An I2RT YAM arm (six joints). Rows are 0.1 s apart.
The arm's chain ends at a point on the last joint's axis. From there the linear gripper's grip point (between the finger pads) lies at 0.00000 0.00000 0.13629 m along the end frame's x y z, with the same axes.
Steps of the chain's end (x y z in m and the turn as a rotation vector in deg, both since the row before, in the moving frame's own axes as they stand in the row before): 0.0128 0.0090 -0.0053 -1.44 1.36 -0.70; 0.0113 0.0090 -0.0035 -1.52 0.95 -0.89; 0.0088 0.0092 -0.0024 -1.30 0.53 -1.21; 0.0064 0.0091 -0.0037 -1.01 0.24 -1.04; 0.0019 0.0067 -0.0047 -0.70 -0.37 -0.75; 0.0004 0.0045 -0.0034 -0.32 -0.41 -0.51; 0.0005 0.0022 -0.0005 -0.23 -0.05 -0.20; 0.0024 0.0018 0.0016 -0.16 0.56 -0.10; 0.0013 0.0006 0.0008 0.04 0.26 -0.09; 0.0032 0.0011 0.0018 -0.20 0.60 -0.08; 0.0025 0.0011 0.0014 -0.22 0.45 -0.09
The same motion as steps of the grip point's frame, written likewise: 0.0161 0.0124 -0.0054 -1.44 1.36 -0.70; 0.0136 0.0126 -0.0036 -1.52 0.95 -0.89; 0.0101 0.0123 -0.0024 -1.30 0.53 -1.21; 0.0070 0.0115 -0.0037 -1.01 0.24 -1.04; 0.0010 0.0084 -0.0047 -0.70 -0.37 -0.75; -0.0006 0.0053 -0.0034 -0.32 -0.41 -0.51; 0.0004 0.0027 -0.0005 -0.23 -0.05 -0.20; 0.0037 0.0022 0.0016 -0.16 0.56 -0.10; 0.0019 0.0005 0.0008 0.04 0.26 -0.09; 0.0046 0.0016 0.0018 -0.20 0.60 -0.08; 0.0036 0.0016 0.0014 -0.22 0.45 -0.09
